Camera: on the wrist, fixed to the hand. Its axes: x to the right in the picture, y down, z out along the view.
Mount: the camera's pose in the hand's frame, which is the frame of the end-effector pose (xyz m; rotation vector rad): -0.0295 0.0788 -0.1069 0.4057 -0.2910 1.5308
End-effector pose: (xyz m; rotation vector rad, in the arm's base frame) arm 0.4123 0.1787 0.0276 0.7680 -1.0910 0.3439
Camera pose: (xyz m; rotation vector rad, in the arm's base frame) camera 0.4229 0.3126 0.0060 0.1635 -1.7644 1.8198
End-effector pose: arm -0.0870 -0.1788 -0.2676 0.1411 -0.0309 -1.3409
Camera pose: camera -0.0064 -0.1237 -0.3624 0.1960 -0.5470 0.2016
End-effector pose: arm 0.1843 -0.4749 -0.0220 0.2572 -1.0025 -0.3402
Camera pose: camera 0.2738 -0.3851 -0.0713 -0.2478 -1.2768 1.2528
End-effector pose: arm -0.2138 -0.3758 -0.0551 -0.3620 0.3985 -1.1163
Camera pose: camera -0.2145 -0.3263 -0.1818 0.1816 0.0899 0.3699
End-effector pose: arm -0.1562 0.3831 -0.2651 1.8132 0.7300 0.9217
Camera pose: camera -0.2548 0.3803 -0.1714 -2.6307 0.9073 -1.3370
